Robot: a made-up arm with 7 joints.
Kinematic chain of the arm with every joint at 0, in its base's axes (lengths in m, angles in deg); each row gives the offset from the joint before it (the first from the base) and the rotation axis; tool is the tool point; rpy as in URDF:
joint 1: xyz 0 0 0 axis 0.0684 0.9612 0.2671
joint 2: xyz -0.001 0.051 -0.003 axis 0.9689 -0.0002 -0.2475
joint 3: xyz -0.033 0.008 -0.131 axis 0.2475 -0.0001 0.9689
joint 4: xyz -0.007 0 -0.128 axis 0.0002 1 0
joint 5: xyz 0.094 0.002 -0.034 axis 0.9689 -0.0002 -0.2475
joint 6: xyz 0.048 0 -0.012 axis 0.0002 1 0
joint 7: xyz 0.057 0 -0.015 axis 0.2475 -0.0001 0.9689
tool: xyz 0 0 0 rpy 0 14.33 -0.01
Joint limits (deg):
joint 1: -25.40..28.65
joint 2: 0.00..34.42
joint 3: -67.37..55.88
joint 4: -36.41..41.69
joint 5: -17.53..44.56
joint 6: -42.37..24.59
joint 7: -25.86..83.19
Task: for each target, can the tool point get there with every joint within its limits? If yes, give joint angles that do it. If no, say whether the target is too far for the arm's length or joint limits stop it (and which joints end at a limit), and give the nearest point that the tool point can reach.
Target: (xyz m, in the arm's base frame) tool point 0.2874 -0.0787 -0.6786
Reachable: no: too far | nearest point 0.1776 -0.0253 -0.4091 | short by 0.296 m
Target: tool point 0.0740 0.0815 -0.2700
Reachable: yes | joints 19.80 4.74 -3.34 -25.86 25.37 2.34 17.52
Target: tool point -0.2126 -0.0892 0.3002
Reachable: no: joint limits stop it (at a limit: joint 1, joint 2, joint 3, joint 4, joint 5, joint 6) | nearest point -0.0463 -0.1048 -0.1347 | short by 0.466 m
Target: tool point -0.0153 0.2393 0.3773
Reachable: no: joint limits stop it (at a limit: joint 1, joint 2, joint 3, joint 4, joint 5) | nearest point 0.1161 0.2372 -0.0047 | short by 0.404 m
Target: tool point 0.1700 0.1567 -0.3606
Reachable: yes | joints -8.33 6.30 19.32 24.14 21.85 -9.11 58.67
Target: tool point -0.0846 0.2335 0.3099
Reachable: no: joint limits stop it (at a limit: joint 1, joint 2, joint 3, joint 4, joint 5, joint 6) | nearest point 0.1116 0.2338 -0.0065 | short by 0.372 m
